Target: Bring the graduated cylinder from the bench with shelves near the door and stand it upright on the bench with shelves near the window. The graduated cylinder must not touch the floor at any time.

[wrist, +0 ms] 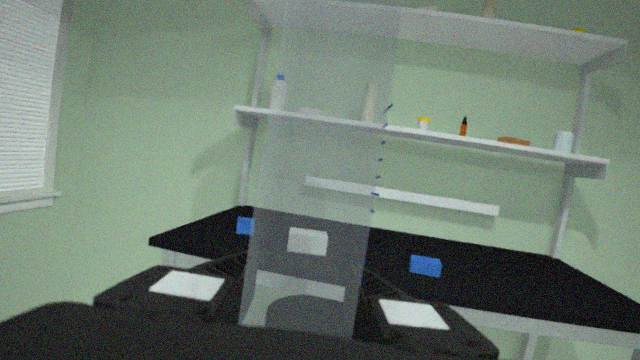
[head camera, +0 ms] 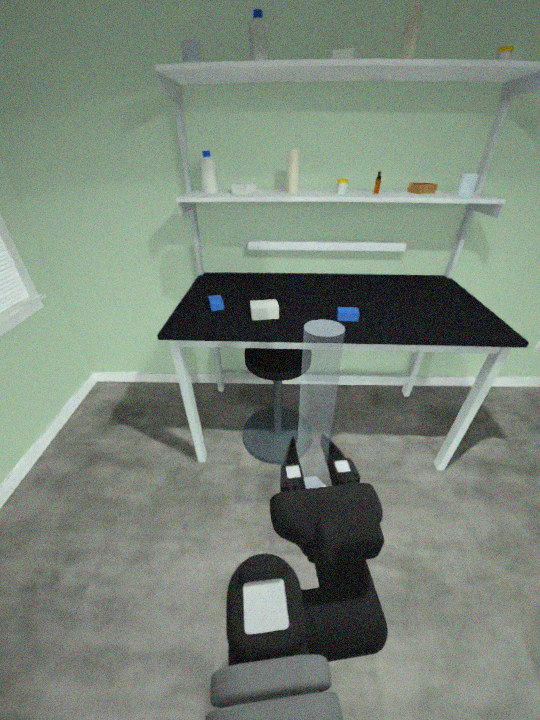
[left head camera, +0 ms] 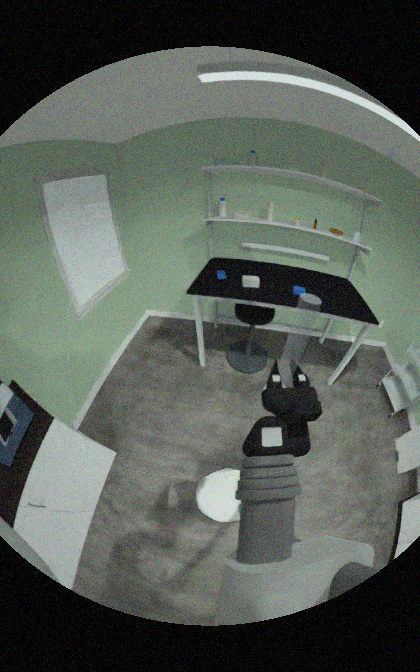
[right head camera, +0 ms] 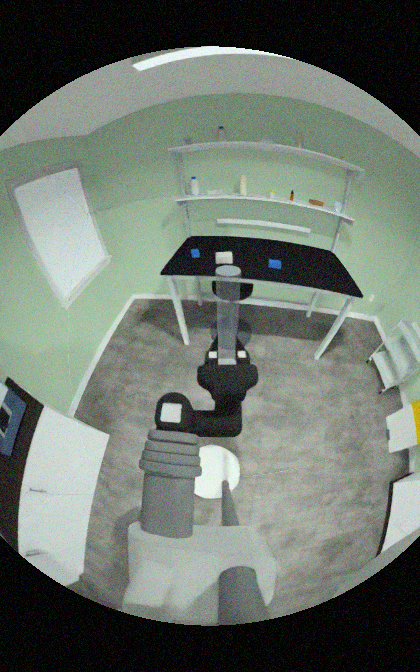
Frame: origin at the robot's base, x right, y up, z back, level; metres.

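Seen in the pictures: gripper, fingertip midpoint: [wrist: 301, 278] [head camera: 307, 439].
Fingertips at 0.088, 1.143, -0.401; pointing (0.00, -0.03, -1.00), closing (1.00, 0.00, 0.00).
A point is followed by its place in that frame, as x, y, z.
The graduated cylinder [head camera: 319, 389] @(0.083, 1.289, -0.355) [left head camera: 301, 330] [right head camera: 227, 315] [wrist: 310, 200] @(0.086, 1.190, -0.347) is tall, clear and greyish, with blue marks along one side in the wrist view. It stands roughly upright between the two fingers of my gripper [head camera: 313, 465] [left head camera: 289, 377] [right head camera: 227, 354] [wrist: 300, 305] @(0.088, 1.143, -0.401), which is shut on its lower part and holds it above the floor. The bench with shelves near the window [head camera: 406, 302] @(0.821, 0.886, -1.386) [left head camera: 335, 290] [right head camera: 310, 270] [wrist: 480, 270] @(0.704, 0.886, -1.348) has a black top and white legs. It stands ahead, beyond the cylinder. The bench near the door does not show.
Two blue blocks [head camera: 216, 302] @(-0.117, 0.926, -1.415) [head camera: 348, 314] @(0.463, 0.919, -1.231) and a white block [head camera: 264, 309] @(0.099, 0.937, -1.289) lie on the bench top. Bottles and small containers stand on its shelves [head camera: 348, 197] @(0.505, 1.342, -1.538). A black stool [head camera: 277, 363] @(0.159, 0.632, -1.295) is under the front edge. A white cabinet [left head camera: 60, 480] is at left, a white cart [right head camera: 395, 360] at right.
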